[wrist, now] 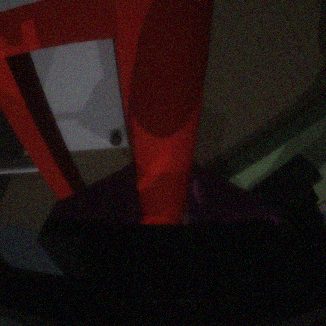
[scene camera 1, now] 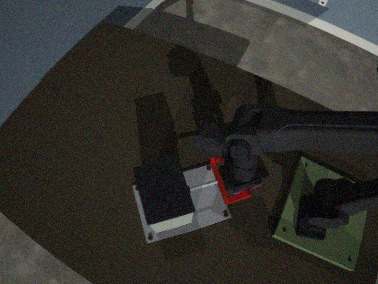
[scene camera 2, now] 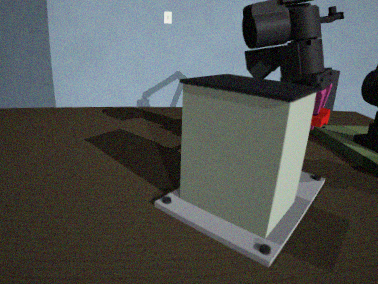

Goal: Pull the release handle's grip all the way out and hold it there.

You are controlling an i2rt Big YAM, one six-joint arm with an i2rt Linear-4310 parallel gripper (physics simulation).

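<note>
The release handle is a red frame with a grip bar (scene camera 1: 220, 181) (scene camera 2: 321, 118) (wrist: 167, 155). It stands out from the side of a pale box with a dark top (scene camera 1: 162, 192) (scene camera 2: 230, 150), with a gap between the frame and the box. The box sits on a light grey base plate (scene camera 1: 206, 202) (scene camera 2: 215, 228) (wrist: 82, 102) with dark bolts. My gripper (scene camera 1: 246, 189) (scene camera 2: 321, 103) (wrist: 162, 163) has magenta fingers and is shut on the red grip, one finger on each side in the wrist view. The arm hides part of the handle in the first scene view.
A green plate (scene camera 1: 291, 220) (scene camera 2: 345, 132) (wrist: 262, 167) with bolts lies to the right of the handle and carries dark machine parts (scene camera 1: 322, 207) (scene camera 2: 371, 127). My arm reaches in from the right above the brown table (scene camera 1: 75, 125) (scene camera 2: 75, 215). A blue wall stands behind.
</note>
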